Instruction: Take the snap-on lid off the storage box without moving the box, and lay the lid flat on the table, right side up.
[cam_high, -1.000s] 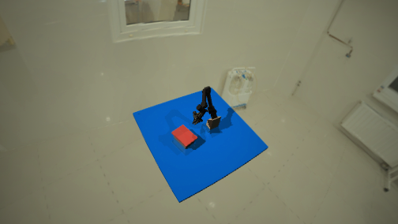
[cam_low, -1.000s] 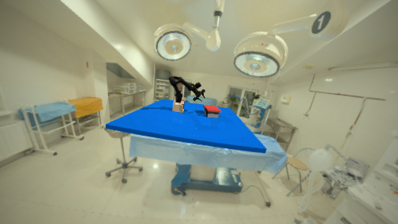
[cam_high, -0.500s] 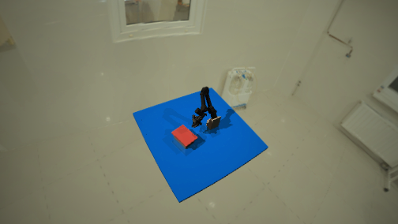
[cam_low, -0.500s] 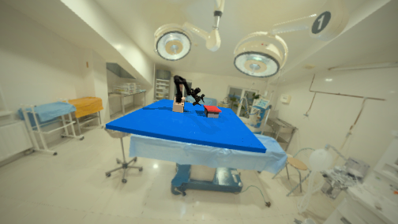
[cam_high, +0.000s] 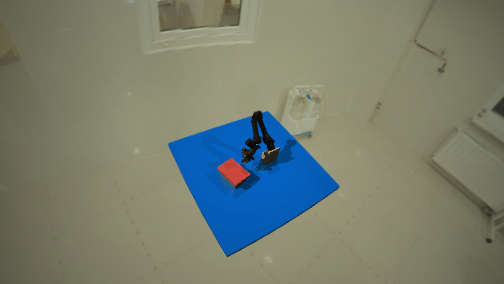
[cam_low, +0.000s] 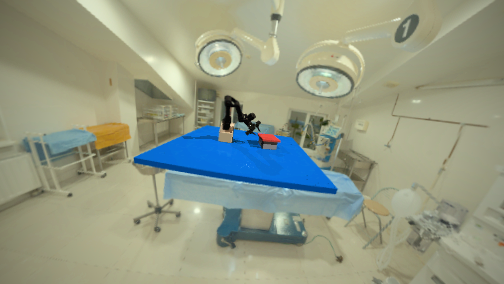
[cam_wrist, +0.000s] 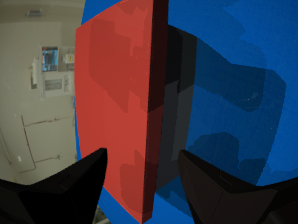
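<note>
Now: gripper tip 110 mm short of the lid, 30 mm to the right of it and 30 mm above it. From my gripper tip the other things lie so: storage box: 110 mm ahead, 30 mm to the left, 70 mm below.
</note>
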